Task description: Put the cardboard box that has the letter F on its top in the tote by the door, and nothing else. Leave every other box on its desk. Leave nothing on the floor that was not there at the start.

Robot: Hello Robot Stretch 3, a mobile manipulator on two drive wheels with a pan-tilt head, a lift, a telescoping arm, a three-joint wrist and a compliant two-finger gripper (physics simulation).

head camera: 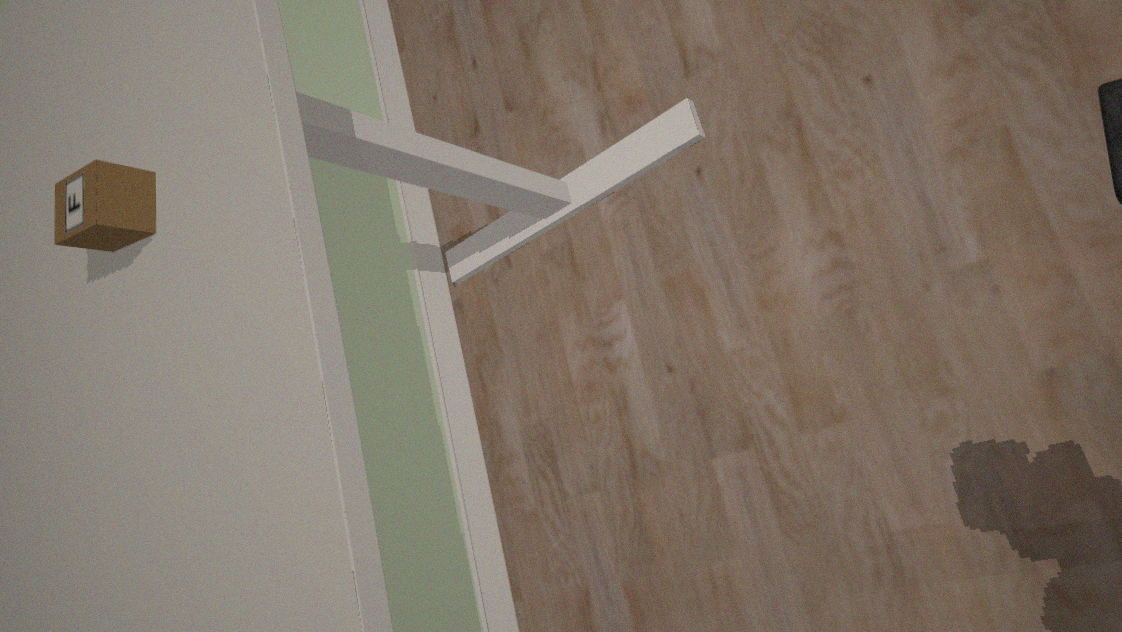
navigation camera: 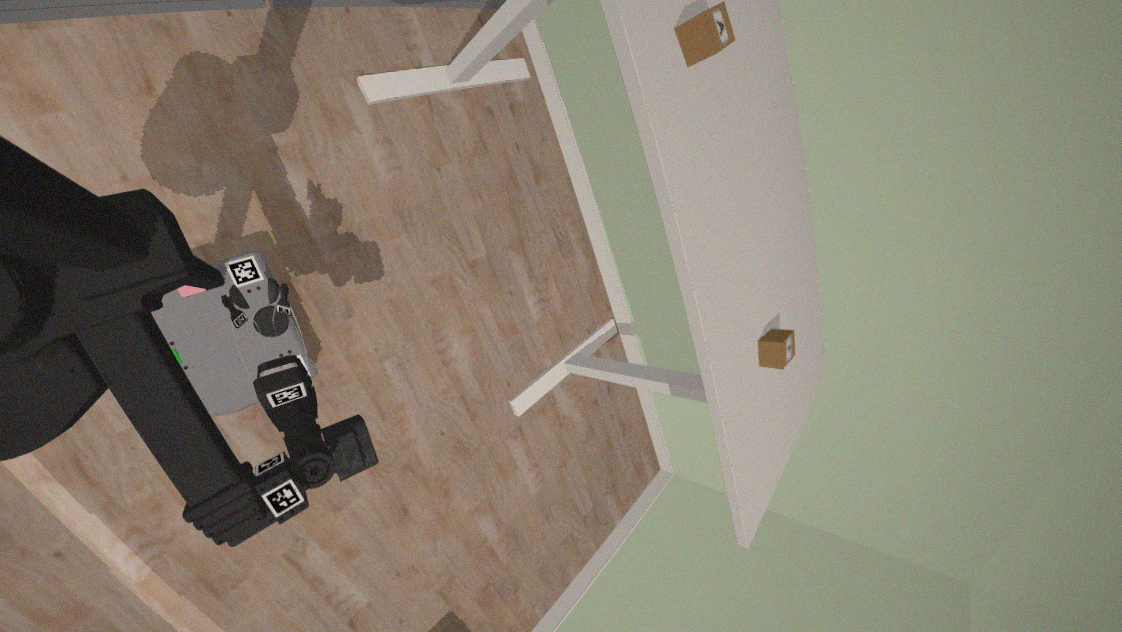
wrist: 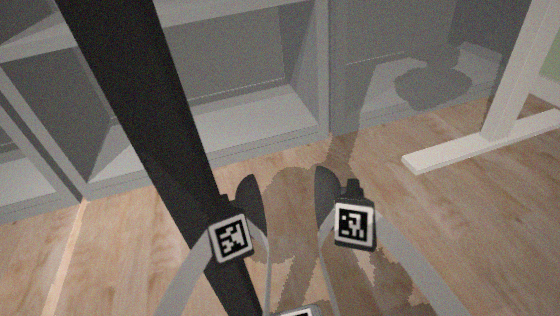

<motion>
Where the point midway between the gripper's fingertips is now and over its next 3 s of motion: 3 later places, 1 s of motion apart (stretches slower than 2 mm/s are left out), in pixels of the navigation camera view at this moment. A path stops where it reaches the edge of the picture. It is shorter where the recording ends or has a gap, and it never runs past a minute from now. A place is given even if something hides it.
The gripper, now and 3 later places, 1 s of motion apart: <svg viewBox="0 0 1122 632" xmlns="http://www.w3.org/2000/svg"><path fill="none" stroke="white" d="M252 282L299 268L360 250L412 235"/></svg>
</motion>
